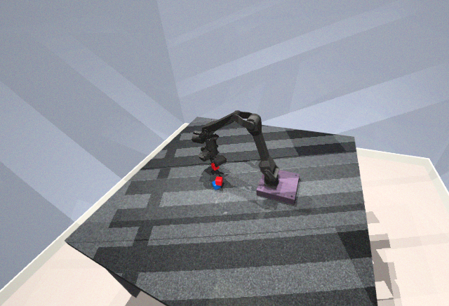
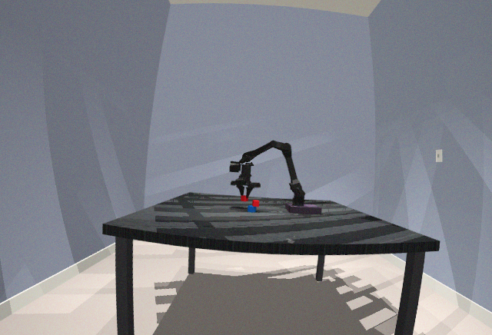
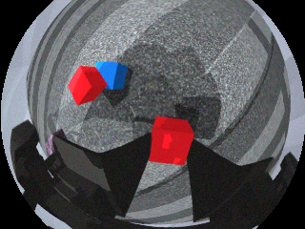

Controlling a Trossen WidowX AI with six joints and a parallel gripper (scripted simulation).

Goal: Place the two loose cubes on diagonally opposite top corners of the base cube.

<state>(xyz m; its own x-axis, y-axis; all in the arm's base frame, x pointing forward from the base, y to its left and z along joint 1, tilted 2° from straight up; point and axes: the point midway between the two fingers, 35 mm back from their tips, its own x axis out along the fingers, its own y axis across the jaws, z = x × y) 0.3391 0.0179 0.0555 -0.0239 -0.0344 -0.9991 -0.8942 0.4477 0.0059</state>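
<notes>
The blue cube lies 60 mm behind my gripper tip, 90 mm to the left of it and 50 mm below it.
</notes>
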